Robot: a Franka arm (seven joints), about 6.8 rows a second.
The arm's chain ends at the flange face. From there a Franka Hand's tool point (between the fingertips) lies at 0.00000 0.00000 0.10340 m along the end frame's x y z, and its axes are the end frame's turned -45 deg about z.
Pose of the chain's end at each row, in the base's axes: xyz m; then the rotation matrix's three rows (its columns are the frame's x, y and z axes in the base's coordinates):
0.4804, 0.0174, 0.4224; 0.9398, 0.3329, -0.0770; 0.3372, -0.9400, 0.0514; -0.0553, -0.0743, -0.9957
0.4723, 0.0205, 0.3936; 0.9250, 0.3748, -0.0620; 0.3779, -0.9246, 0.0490; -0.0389, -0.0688, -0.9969
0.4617, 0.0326, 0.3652; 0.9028, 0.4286, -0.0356; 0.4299, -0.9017, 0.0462; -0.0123, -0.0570, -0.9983
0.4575, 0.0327, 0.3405; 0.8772, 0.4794, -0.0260; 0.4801, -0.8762, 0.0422; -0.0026, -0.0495, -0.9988
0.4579, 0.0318, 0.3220; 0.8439, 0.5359, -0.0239; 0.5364, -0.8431, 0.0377; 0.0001, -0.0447, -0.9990
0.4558, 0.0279, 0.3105; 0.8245, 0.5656, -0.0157; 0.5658, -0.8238, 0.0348; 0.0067, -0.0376, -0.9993
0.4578, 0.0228, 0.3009; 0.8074, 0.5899, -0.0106; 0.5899, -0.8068, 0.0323; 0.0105, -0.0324, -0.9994
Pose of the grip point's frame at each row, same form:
0.4724, 0.0227, 0.3194; 0.4291, 0.8999, -0.0770; 0.9031, -0.4262, 0.0514; 0.0134, -0.0916, -0.9957
0.4659, 0.0256, 0.2905; 0.3891, 0.9191, -0.0620; 0.9210, -0.3866, 0.0490; 0.0211, -0.0762, -0.9969
0.4580, 0.0374, 0.2620; 0.3353, 0.9414, -0.0356; 0.9416, -0.3336, 0.0462; 0.0316, -0.0490, -0.9983
0.4548, 0.0371, 0.2372; 0.2813, 0.9593, -0.0260; 0.9590, -0.2801, 0.0422; 0.0332, -0.0368, -0.9988
0.4554, 0.0357, 0.2187; 0.2178, 0.9757, -0.0239; 0.9755, -0.2169, 0.0377; 0.0317, -0.0315, -0.9990
0.4542, 0.0315, 0.2072; 0.1831, 0.9829, -0.0157; 0.9826, -0.1824, 0.0348; 0.0313, -0.0218, -0.9993
0.4567, 0.0261, 0.1976; 0.1538, 0.9880, -0.0106; 0.9876, -0.1534, 0.0323; 0.0303, -0.0155, -0.9994

